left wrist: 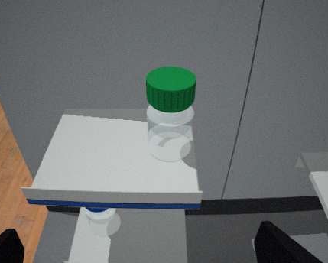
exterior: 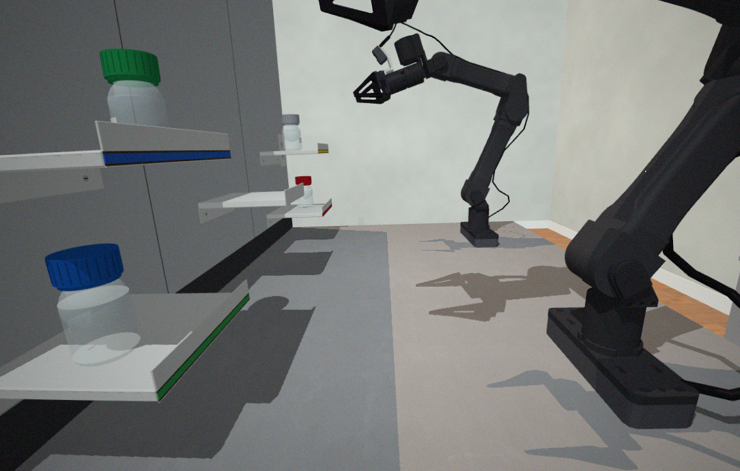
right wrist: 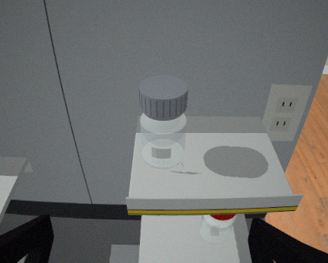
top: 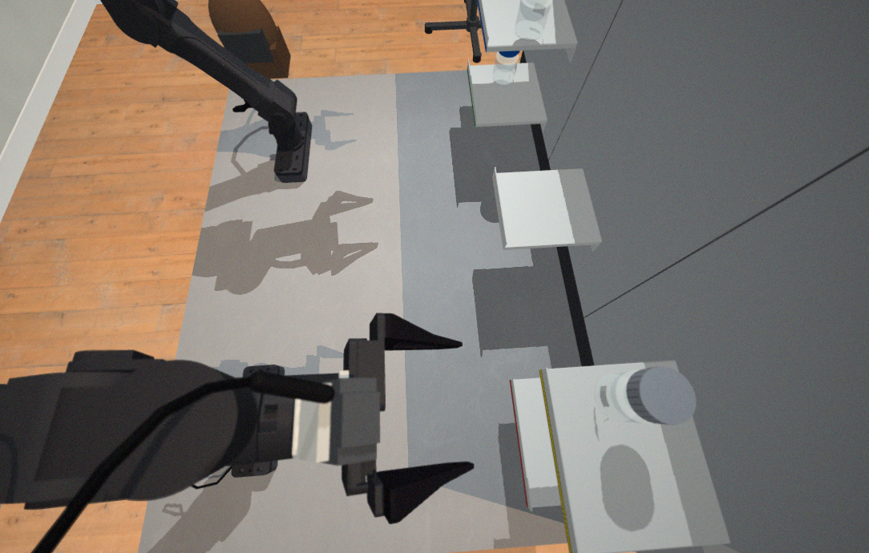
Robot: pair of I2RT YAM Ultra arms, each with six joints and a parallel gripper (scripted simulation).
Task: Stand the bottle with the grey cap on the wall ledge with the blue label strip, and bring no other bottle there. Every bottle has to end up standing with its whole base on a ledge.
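My right hand is 210 mm short of the grey-capped bottle and 100 mm above it. The rest, counted from my right hand: green-capped bottle (670 mm to the left, 190 mm ahead, 100 mm below); then blue-capped bottle (780 mm to the left, 290 mm below, 190 mm ahead).
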